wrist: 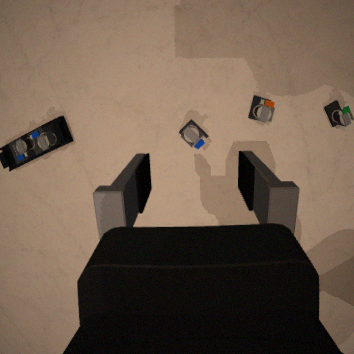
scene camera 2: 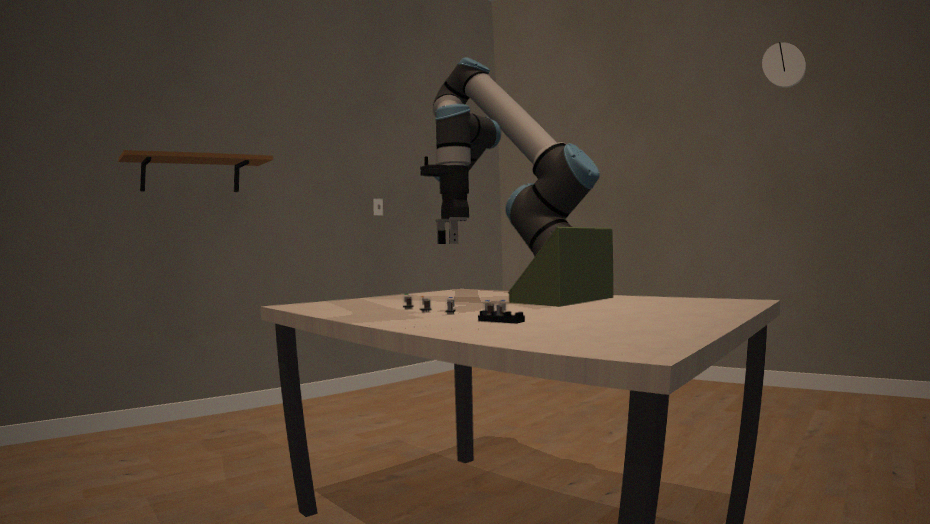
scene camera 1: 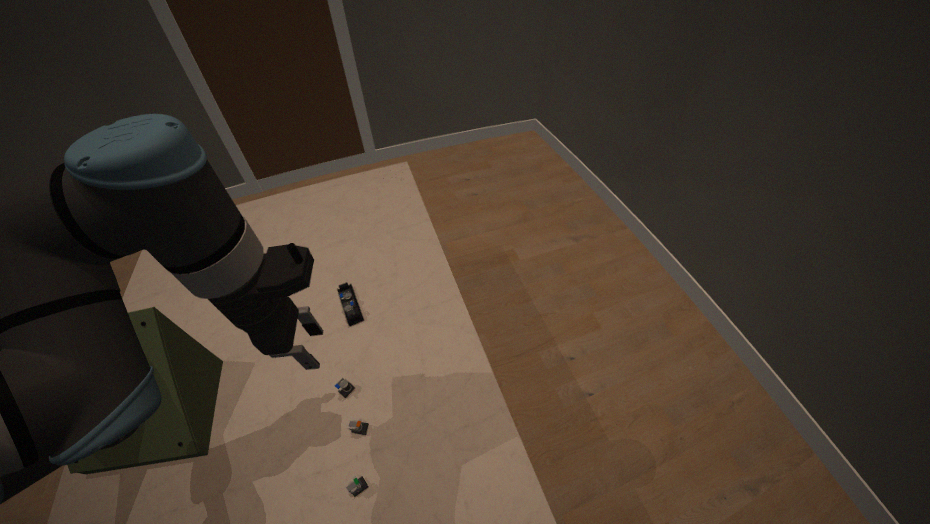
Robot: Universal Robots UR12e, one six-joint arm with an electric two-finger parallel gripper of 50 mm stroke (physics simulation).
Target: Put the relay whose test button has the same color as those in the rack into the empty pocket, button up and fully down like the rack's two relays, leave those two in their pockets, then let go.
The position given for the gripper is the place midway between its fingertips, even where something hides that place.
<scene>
In view: the gripper (scene camera 1: 314,349).
The gripper also shows in the wrist view (wrist: 194,170) and in scene camera 2 (scene camera 2: 447,243).
</scene>
